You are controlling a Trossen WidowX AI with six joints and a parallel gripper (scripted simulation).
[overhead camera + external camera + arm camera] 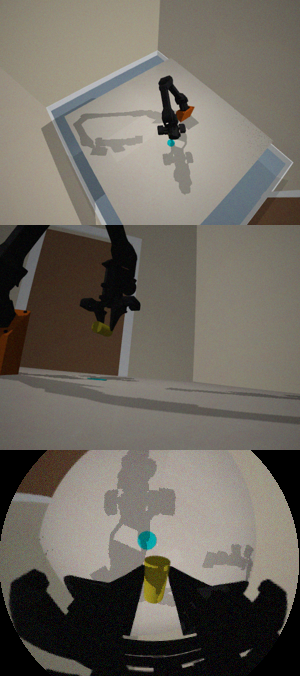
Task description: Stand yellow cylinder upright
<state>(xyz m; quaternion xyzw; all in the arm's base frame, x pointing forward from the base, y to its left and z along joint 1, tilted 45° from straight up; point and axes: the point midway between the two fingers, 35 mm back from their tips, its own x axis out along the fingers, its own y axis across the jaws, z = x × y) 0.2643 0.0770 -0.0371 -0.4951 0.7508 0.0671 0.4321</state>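
Right now the cyan circle is 150 mm below my gripper tip, 30 mm to the left of it and 10 mm behind it. From my gripper tip the other things lie so: yellow cylinder: 20 mm to the right, 10 mm behind.
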